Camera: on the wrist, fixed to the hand. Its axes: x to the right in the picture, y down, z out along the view.
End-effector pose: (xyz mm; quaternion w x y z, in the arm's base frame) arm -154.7 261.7 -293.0 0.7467 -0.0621 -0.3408 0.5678
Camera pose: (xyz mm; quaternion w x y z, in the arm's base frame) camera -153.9 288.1 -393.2 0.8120 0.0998 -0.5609 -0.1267
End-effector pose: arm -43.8 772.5 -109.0 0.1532 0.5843 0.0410 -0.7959
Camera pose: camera 55.6 743.3 -109.9 0.2407 -0.2065 -0.5536 0.7700
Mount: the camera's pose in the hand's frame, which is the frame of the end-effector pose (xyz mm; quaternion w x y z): -20.3 56.6 -84.4 0.7193 -0.2367 -0.1909 -0.6245
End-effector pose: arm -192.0 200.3 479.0 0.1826 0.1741 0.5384 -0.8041
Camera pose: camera -140.0 260.9 412.9 0.2268 0.4077 -0.6515 0.5982
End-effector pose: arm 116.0 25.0 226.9 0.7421 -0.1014 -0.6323 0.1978
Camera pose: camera 186.8 75.9 170.8 0.5127 0.1841 -0.7067 -0.4515
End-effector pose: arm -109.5 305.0 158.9 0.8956 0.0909 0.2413 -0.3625
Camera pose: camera -113.8 386.6 95.1 0.4854 -0.3665 0.1452 -0.7803
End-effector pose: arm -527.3 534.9 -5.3 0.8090 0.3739 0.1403 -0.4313
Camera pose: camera -485.7 627.9 -24.2 0.4279 -0.0925 0.2821 -0.8537
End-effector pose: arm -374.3 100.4 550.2 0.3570 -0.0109 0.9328 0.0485
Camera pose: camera -418.4 148.1 630.9 0.4626 -0.6657 0.5846 0.0348
